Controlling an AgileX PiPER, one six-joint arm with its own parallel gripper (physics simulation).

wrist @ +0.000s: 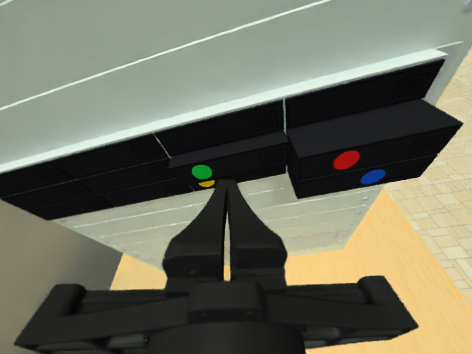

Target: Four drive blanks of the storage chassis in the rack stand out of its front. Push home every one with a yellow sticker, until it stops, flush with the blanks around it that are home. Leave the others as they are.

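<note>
The blank with the yellow sticker (206,183) is in the bottom row, middle column. It sits farther in than the green-stickered blank (235,162) above it, which stands out a little and covers the upper part of the yellow sticker. Whether the yellow one is fully flush I cannot tell. In the right column the red-stickered blank (346,160) and the blue-stickered blank (372,176) below it stand out far, their fronts about level. My gripper (227,189) is shut and empty, its tips in front of the yellow blank's lower edge; contact cannot be told.
The pale chassis top (200,75) lies above the blanks. Several unstickered black blanks (105,182) sit at the left, and others fill the top row. Pale rack panels (320,220) lie below. Wooden floor (400,250) and paving (445,200) show at the right, a grey surface (45,260) at the left.
</note>
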